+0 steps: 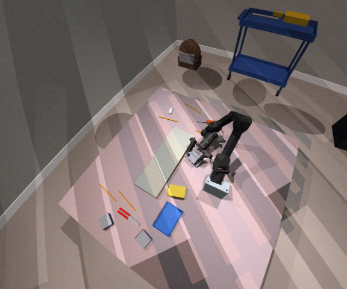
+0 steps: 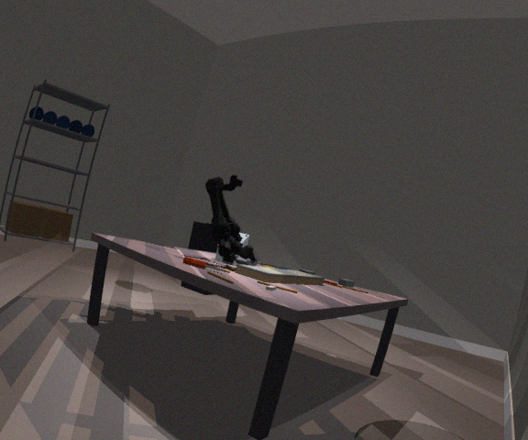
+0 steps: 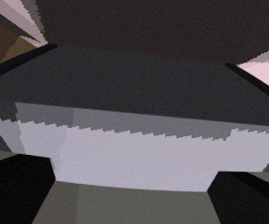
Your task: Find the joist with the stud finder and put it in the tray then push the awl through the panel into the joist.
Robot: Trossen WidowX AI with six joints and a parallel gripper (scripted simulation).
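Right now the stud finder is 1 cm to the right of my gripper tip, 1 cm below it and 1 cm ahead of it. The rest, counted from my gripper tip: yellow block 24 cm to the left, 5 cm below, 2 cm ahead; awl 12 cm to the right, 6 cm below, 4 cm behind; blue tray 41 cm to the left, 5 cm below.
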